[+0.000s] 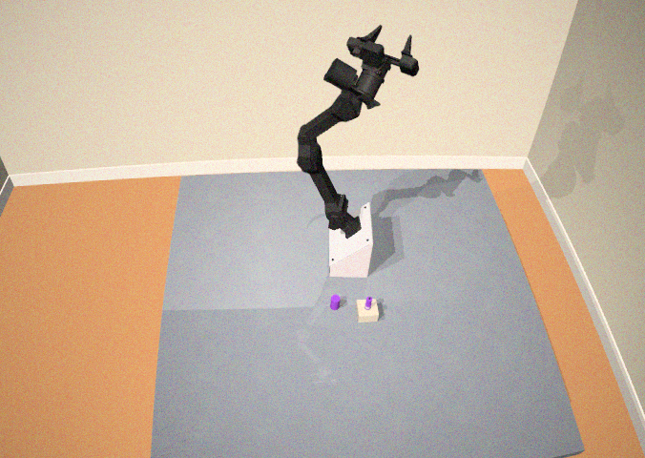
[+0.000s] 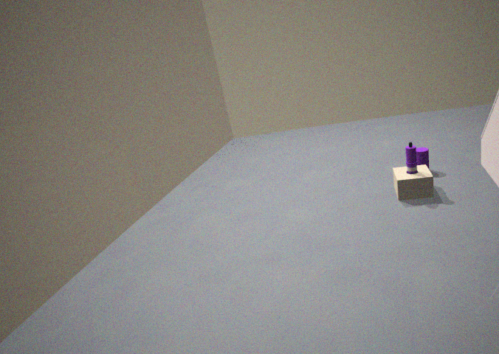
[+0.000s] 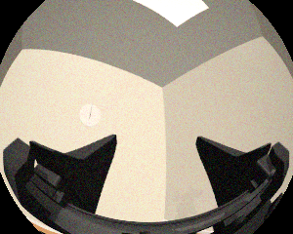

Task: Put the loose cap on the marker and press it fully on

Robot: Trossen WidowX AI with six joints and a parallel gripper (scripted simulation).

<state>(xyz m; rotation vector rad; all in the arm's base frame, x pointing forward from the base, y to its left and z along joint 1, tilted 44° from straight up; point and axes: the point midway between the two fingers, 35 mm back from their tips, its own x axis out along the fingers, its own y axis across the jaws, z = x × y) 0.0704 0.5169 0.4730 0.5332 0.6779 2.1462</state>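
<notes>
The purple cap lies 24 cm ahead of my gripper tip, 13 cm to the right of it and 83 cm below it. From my gripper tip the other things lie so: beige holder block: 27 cm ahead, 3 cm to the right, 84 cm below.
</notes>
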